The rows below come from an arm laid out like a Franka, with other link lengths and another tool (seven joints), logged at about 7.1 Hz.
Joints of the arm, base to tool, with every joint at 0 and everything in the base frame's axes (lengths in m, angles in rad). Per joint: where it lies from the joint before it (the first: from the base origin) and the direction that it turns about. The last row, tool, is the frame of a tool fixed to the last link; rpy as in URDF.
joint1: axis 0 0 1 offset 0.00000 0.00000 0.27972
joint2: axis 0 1 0 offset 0.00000 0.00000 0.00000
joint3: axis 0 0 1 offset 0.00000 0.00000 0.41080
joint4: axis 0 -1 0 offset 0.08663 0.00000 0.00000
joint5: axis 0 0 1 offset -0.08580 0.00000 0.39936
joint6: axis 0 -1 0 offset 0.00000 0.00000 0.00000
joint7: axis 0 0 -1 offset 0.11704 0.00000 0.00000
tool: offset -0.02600 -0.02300 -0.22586 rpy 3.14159 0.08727 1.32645
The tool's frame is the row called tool.
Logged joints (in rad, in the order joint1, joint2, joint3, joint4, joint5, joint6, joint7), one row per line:
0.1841 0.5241 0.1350 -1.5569 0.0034 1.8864 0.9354
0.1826 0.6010 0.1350 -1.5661 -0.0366 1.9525 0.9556
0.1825 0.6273 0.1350 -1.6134 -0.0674 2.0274 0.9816
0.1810 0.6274 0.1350 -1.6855 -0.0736 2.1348 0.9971
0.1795 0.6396 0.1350 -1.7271 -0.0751 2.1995 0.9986
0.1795 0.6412 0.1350 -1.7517 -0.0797 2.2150 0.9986
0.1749 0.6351 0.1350 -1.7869 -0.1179 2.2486 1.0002
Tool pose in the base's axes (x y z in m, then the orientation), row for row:
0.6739 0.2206 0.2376 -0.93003 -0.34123 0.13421 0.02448
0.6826 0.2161 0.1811 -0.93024 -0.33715 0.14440 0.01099
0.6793 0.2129 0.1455 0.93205 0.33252 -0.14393 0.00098
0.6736 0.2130 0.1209 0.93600 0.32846 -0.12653 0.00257
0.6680 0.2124 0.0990 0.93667 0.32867 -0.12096 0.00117
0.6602 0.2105 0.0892 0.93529 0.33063 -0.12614 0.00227
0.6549 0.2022 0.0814 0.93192 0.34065 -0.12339 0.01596
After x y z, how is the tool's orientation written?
As a quaternion, x y z w.
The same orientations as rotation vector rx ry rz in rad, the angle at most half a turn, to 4 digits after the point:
-2.8771 -1.0556 0.4152
-2.9022 -1.0518 0.4505
2.9263 1.0440 -0.4519
2.9357 1.0302 -0.3969
2.9404 1.0318 -0.3797
2.9341 1.0372 -0.3957
2.8983 1.0594 -0.3838

